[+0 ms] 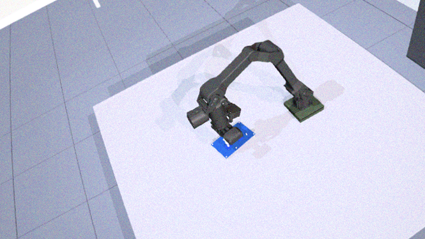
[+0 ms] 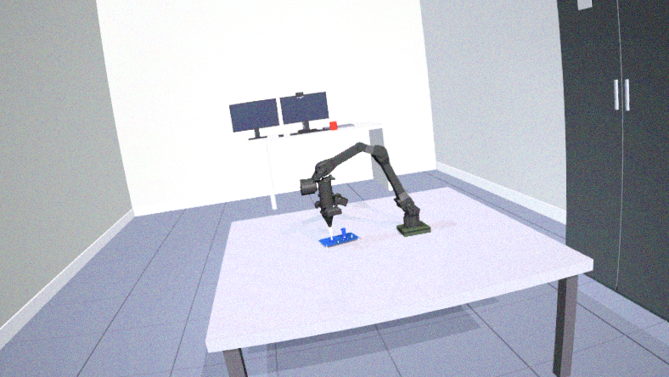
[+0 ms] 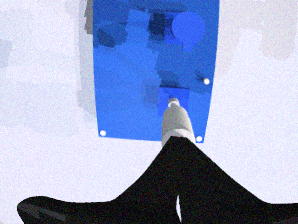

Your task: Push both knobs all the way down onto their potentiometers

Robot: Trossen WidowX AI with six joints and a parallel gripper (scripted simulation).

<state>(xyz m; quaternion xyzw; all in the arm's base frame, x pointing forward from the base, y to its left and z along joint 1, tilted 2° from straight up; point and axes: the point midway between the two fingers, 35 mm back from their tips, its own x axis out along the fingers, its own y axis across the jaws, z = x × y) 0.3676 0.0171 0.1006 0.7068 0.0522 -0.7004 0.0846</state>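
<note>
Right now the white knob is 10 mm below my gripper tip.
</note>
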